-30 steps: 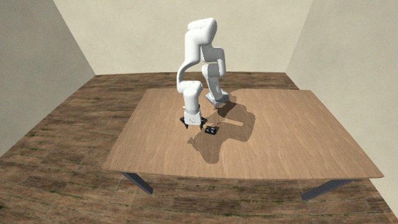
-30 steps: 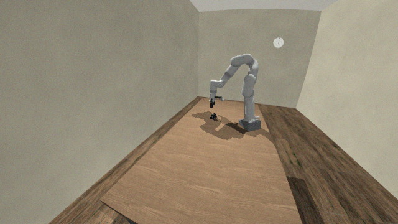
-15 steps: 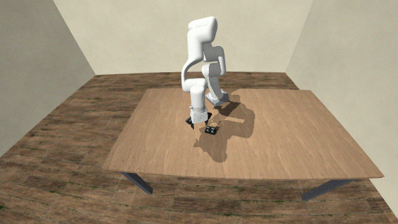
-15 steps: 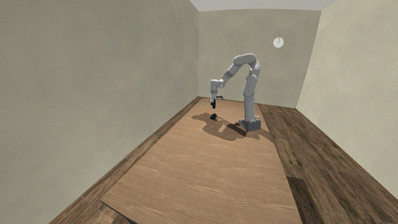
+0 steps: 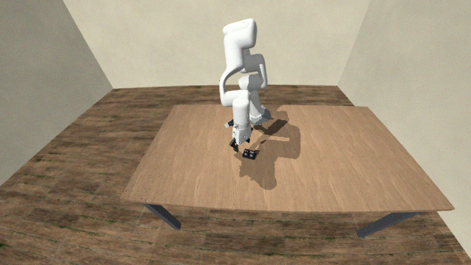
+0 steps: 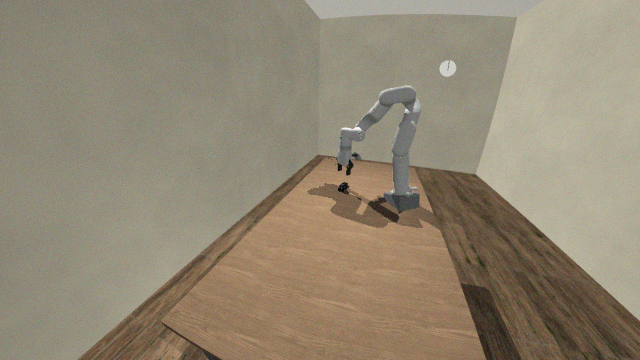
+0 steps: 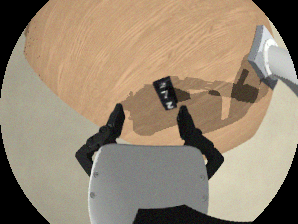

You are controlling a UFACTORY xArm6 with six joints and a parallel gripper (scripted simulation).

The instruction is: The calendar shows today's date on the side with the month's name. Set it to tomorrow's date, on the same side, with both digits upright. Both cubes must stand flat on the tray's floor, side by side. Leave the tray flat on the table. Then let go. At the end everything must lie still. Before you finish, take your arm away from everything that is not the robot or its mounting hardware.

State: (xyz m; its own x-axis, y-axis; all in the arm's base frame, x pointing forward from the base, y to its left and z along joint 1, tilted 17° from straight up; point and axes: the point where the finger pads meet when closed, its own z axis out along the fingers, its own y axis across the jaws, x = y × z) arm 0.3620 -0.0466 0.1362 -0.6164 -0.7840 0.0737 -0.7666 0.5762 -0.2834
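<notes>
My hand is 1 cm past the calendar cube, 6 cm to the right of it and 9 cm above it.
</notes>
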